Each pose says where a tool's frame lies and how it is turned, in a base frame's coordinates. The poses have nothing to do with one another.
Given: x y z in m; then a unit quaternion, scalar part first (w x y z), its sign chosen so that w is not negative.
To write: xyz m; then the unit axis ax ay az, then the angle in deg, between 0 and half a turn. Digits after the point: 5 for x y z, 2 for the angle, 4 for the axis.
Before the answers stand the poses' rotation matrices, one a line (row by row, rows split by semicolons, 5 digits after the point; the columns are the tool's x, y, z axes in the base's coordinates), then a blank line. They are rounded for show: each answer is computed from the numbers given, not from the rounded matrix.
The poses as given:
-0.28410 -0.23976 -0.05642 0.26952 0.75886 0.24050 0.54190
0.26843 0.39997 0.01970 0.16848 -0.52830 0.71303 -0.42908
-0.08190 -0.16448 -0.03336 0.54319 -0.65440 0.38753 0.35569
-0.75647 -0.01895 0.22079 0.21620 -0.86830 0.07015 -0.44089
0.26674 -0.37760 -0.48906 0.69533 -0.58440 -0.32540 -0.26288
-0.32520 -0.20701 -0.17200 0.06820 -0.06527 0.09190 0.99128
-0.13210 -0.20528 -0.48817 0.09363 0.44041 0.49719 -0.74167
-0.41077 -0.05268 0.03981 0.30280 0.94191 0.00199 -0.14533
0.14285 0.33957 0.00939 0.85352 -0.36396 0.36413 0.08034
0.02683 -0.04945 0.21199 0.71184 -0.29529 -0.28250 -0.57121
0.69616 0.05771 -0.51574 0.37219 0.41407 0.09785 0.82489
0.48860 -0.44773 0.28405 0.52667 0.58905 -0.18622 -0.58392
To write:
0.29701 0.07291 0.95209; 0.65711 -0.73904 -0.14840; 0.69281 0.66971 -0.26741
-0.38503 -0.60880 0.69362; -0.89796 0.07359 -0.43387; 0.21310 -0.78990 -0.57501
0.44660 -0.89362 -0.04452; -0.12079 -0.10952 0.98662; -0.88654 -0.43525 -0.15685
0.60139 0.06882 0.79599; -0.31247 -0.89667 0.31360; 0.73532 -0.43731 -0.51774
0.65002 0.74591 -0.14527; 0.01475 0.17874 0.98379; 0.75978 -0.64162 0.10518
-0.98218 -0.14721 -0.11687; 0.12321 -0.97381 0.19110; -0.14194 0.17330 0.97459
-0.59454 0.57682 -0.56017; 0.29905 -0.48807 -0.81997; -0.74638 -0.65503 0.11768
0.95775 0.09176 -0.27257; -0.08426 -0.81662 -0.57100; -0.27498 0.56984 -0.77438
0.72191 -0.40220 0.56310; -0.12791 0.72216 0.67980; -0.68006 -0.56278 0.46989
0.18783 0.98006 -0.06484; -0.64638 0.17305 0.74313; 0.73954 -0.09766 0.66599
-0.38004 -0.53300 0.75596; 0.69507 -0.70380 -0.14679; 0.61029 0.46966 0.63794
0.24872 0.39568 -0.88407; -0.83445 -0.37588 -0.40299; -0.49176 0.83794 0.23669

-0.28410 -0.23976 -0.05642 0.7880 0.2497 0.5627 148.73
0.26843 0.39997 0.01970 -0.5360 0.7234 -0.4353 160.60
-0.08190 -0.16448 -0.03336 -0.7794 0.4616 0.4236 114.20
-0.75647 -0.01895 0.22079 -0.8893 0.0718 -0.4516 155.03
0.26674 -0.37760 -0.48906 -0.8131 -0.4528 -0.3658 91.89
-0.32520 -0.20701 -0.17200 -0.0654 0.0921 0.9936 172.18
-0.13210 -0.20528 -0.48817 0.4424 0.4994 -0.7449 169.26
-0.41077 -0.05268 0.03981 0.9883 0.0021 -0.1525 144.75
0.14285 0.33957 0.00939 -0.6985 0.6988 0.1542 62.81
0.02683 -0.04945 0.21199 -0.4204 -0.4022 -0.8133 89.23
0.69616 0.05771 -0.51574 0.4461 0.1054 0.8887 136.30
0.48860 -0.44773 0.28405 0.6929 -0.2191 -0.6869 116.44

